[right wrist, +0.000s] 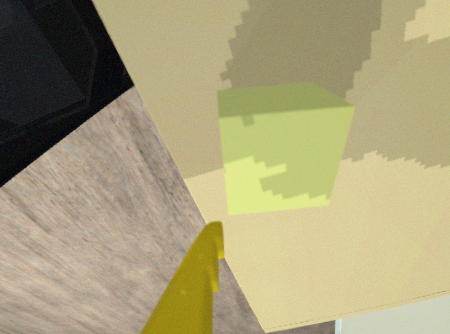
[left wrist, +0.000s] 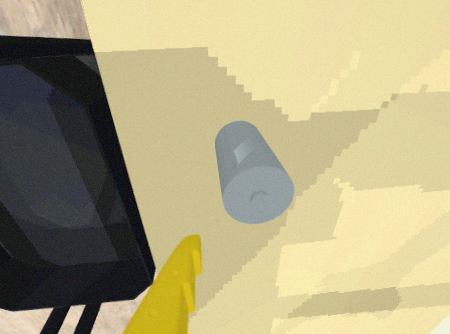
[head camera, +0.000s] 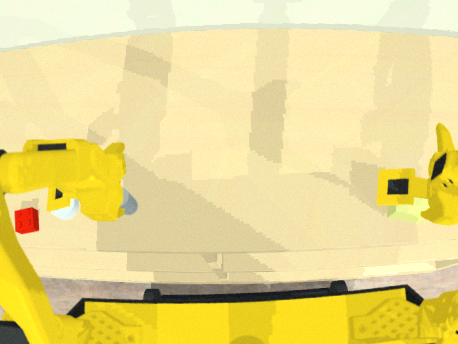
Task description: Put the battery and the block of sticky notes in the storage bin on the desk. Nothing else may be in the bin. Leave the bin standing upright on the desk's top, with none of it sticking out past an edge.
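Places are measured from the left arm's base along level axes (x up, y right, z ahead), in centimetres.
Pixels of known places: left hand, its tool point: (left wrist: 200, 249) (head camera: 121, 209); right hand, its tool point: (right wrist: 222, 234) (head camera: 423, 212).
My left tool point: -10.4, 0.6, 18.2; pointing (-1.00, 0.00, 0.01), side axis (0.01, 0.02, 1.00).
For each thing: its top centre in the pictures, then the offset to it from my left tool point, as dx, dy, dz. Level surfaces: height alone.
- grey battery, centre of its top: (left wrist: 260, 201) (head camera: 118, 196) -1.1, -0.8, +2.2
- red studded brick, centre of its top: (head camera: 22, 218) -3.7, -16.9, +0.0
- pale rounded object, centre of its top: (head camera: 61, 202) -4.1, -10.6, +2.4
- desk, height of its surface: dx -6.1
The grey battery (head camera: 130, 202) (left wrist: 252, 170) stands on end on the desk, partly hidden by the left arm in the head view. My left gripper (head camera: 121, 181) is open and empty above and beside it; in the left wrist view one notched jaw shows, its tip short of the battery. The yellow-green block of sticky notes (head camera: 407, 213) (right wrist: 285, 150) rests on the desk at the right, partly hidden by the right arm. My right gripper (head camera: 440, 172) is open and empty above it; one notched jaw shows in the right wrist view. The storage bin does not show in these views.
A red studded brick (head camera: 26, 220) lies at the far left. A pale rounded object (head camera: 66, 209) is partly hidden under the left arm. The desk (head camera: 220, 100) has its near edge just beyond my yellow cart (head camera: 190, 317). Dark cart parts show in both wrist views.
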